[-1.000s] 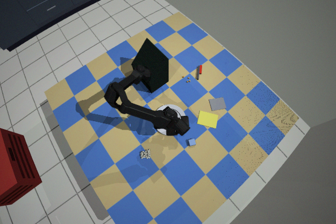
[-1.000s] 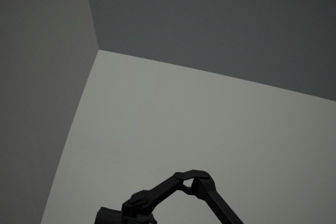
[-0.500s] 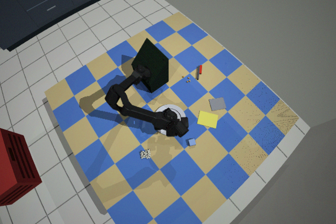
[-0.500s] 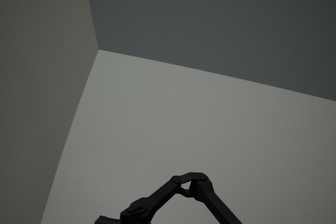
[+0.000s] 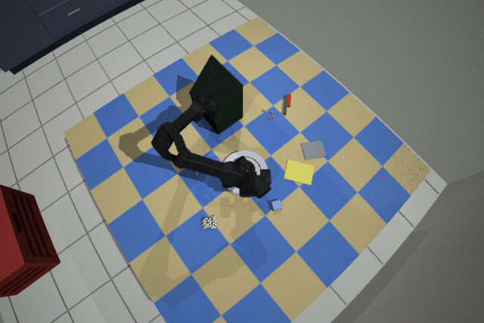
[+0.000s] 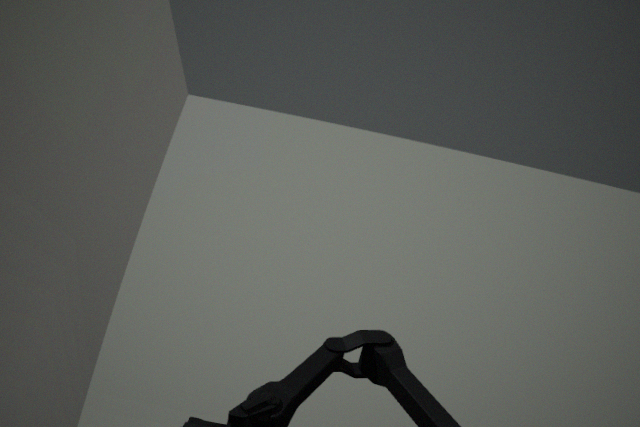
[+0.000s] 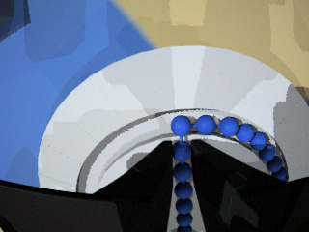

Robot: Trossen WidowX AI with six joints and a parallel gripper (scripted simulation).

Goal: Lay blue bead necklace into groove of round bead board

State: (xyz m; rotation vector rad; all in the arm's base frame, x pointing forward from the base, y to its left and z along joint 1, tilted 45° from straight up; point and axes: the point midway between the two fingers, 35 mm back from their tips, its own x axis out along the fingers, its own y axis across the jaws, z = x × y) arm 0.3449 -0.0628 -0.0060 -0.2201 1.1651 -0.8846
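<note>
My gripper tip is 50 mm past the round white bead board, 20 mm to the right of it and 10 mm above it. Round my gripper tip: small blue cube (140 mm ahead, 60 mm to the left, 10 mm below); grey square (340 mm to the left, 30 mm ahead, 10 mm below); yellow pad (220 mm to the left, 80 mm ahead, 10 mm below).
</note>
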